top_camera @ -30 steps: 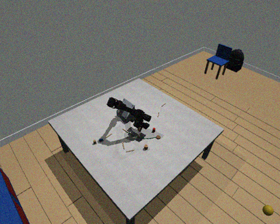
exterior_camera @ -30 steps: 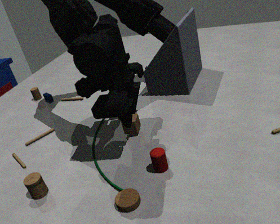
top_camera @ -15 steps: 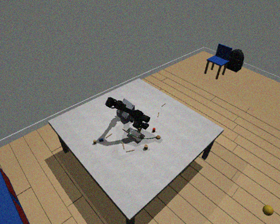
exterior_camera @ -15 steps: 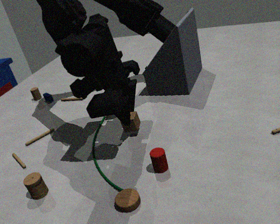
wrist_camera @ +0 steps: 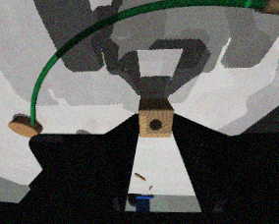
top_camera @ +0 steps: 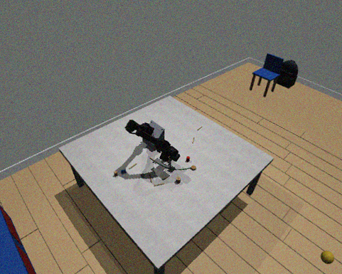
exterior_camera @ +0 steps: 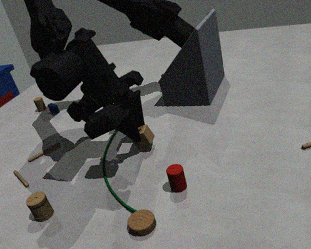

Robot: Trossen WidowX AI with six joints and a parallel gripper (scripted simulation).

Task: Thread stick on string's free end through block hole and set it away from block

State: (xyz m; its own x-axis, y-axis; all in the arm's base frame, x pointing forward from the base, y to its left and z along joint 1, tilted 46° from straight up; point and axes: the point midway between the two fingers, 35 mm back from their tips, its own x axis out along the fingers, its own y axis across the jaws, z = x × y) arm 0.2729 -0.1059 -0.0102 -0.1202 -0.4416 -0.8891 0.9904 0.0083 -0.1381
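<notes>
The red cylinder lies 110 mm ahead of my gripper tip, 100 mm to the left of it and 10 mm below it. Round my gripper tip: blue piece: 170 mm behind, 340 mm to the right, 20 mm below; then wooden block: right at my gripper tip; then round wooden button: 190 mm ahead, 60 mm to the left, 20 mm below.
</notes>
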